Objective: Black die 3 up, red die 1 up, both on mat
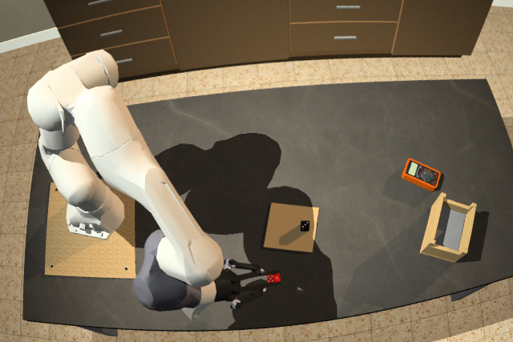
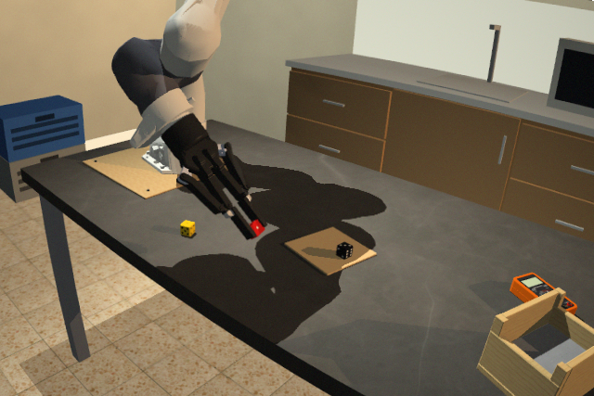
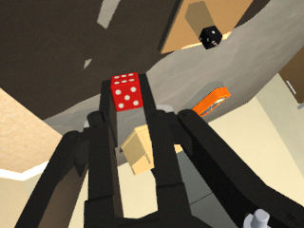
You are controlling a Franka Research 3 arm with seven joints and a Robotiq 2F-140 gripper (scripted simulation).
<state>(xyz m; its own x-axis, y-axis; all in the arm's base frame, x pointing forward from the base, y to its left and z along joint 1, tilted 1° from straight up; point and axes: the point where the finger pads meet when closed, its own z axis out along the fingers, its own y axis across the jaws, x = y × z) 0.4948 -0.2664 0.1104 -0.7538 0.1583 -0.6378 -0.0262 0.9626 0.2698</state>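
Right now my hand is 20 mm above the red die, 10 mm to the right of it and 10 mm short of it. The rest, counted from my hand: black die 170 mm to the left, 120 mm ahead, 100 mm below; yellow die 190 mm behind, 100 mm below, 10 mm to the left; tan mat 180 mm to the left, 110 mm below, 80 mm ahead.
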